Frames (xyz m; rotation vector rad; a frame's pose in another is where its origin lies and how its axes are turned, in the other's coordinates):
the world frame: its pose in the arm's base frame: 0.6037 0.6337 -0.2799 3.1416 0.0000 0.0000
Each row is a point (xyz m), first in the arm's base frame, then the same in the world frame.
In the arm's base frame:
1: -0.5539 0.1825 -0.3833
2: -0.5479 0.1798 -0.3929
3: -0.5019 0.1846 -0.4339
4: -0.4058 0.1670 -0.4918
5: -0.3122 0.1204 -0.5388
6: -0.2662 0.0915 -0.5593
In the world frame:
1: -1.1576 0.4512 0.1034
2: -1.1516 0.4539 0.1130
3: -1.1056 0.4491 0.1540
4: -1.0095 0.4667 0.2119
5: -0.9159 0.5133 0.2589
6: -0.8699 0.5422 0.2794

